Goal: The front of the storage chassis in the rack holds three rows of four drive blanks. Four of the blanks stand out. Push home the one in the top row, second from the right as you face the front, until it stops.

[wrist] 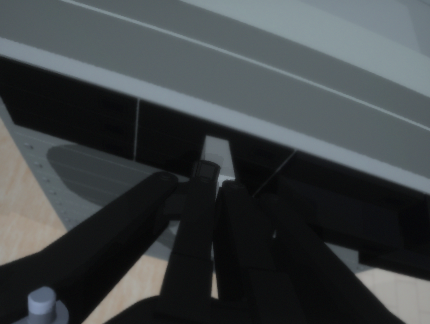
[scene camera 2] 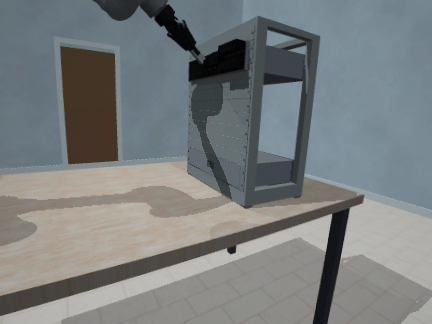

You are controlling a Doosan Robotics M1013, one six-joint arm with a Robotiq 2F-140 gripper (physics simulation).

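Frame: origin at the arm's base, x ahead, y left, z up, level; metres.
Where they show: gripper, fingertip midpoint: (wrist: 212, 155).
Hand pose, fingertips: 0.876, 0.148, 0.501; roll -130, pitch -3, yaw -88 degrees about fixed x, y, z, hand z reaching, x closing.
Note:
After its pixels a point has its place, as x, y, z.
The storage chassis (scene camera 2: 220, 64) {0.846, -0.036, 0.461} (wrist: 65, 97) {0.886, 0.257, 0.503} is a dark band across the rack's upper front. Thin light lines divide its columns in the wrist view. Dark blanks (scene camera 2: 232, 51) {0.862, -0.081, 0.497} (wrist: 340, 205) {0.869, 0.042, 0.496} stand out toward its right end; the dark faces blend, so I cannot clearly tell the named blank's depth. My gripper (scene camera 2: 198, 54) (wrist: 212, 155) {0.876, 0.148, 0.501} is shut, with no blank between its fingers. A light grey tip (wrist: 218, 152) extends from the fingers to the chassis front, between two divider lines, left of the blanks standing out on the right. Contact is hidden.
The grey rack (scene camera 2: 253, 115) {0.905, -0.157, 0.296} (wrist: 225, 75) {0.899, 0.158, 0.555} stands on the wooden table (scene camera 2: 110, 225) {0.473, -0.093, -0.023} near its right end. Its top edge is close above the fingers in the wrist view. Another grey unit (scene camera 2: 273, 169) {1.052, -0.123, 0.097} sits low in the rack. A brown door (scene camera 2: 89, 105) is behind.

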